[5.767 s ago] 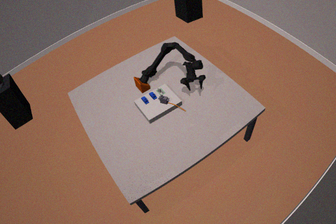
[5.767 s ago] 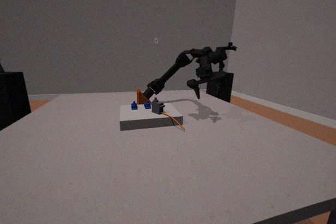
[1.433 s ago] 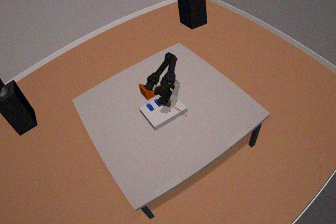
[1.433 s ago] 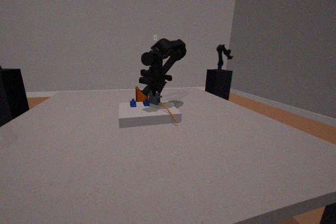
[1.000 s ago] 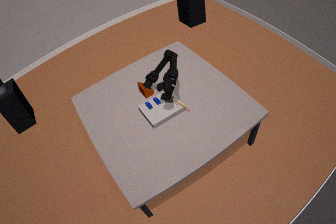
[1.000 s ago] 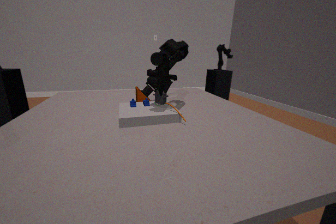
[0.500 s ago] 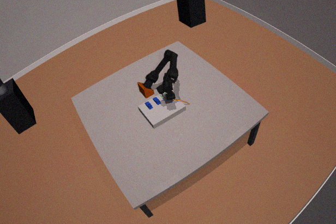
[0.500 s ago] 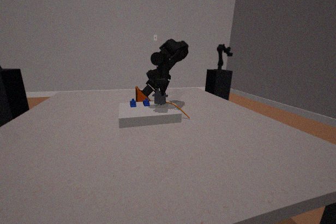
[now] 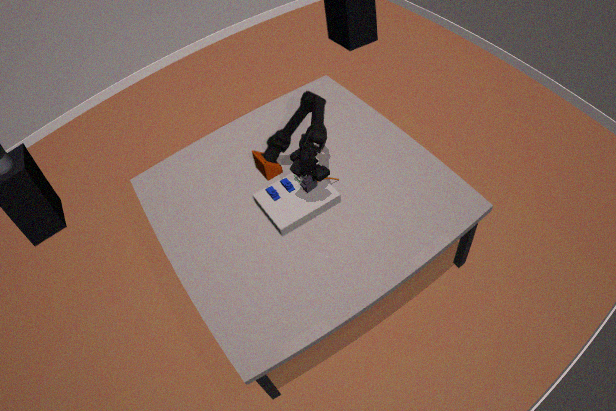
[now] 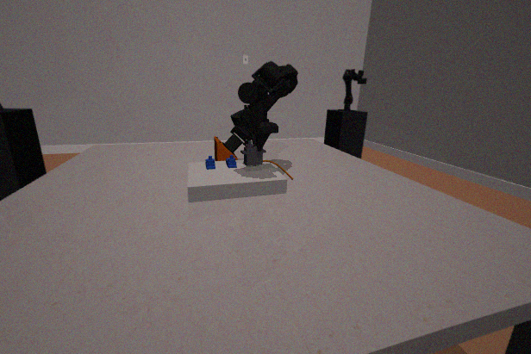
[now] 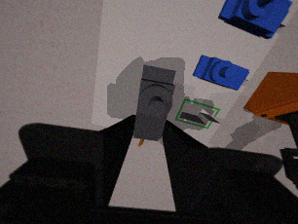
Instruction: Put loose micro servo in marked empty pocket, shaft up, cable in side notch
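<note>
The white deck is 100 mm below my gripper tip, 70 mm to the right of it and 10 mm ahead of it.
</note>
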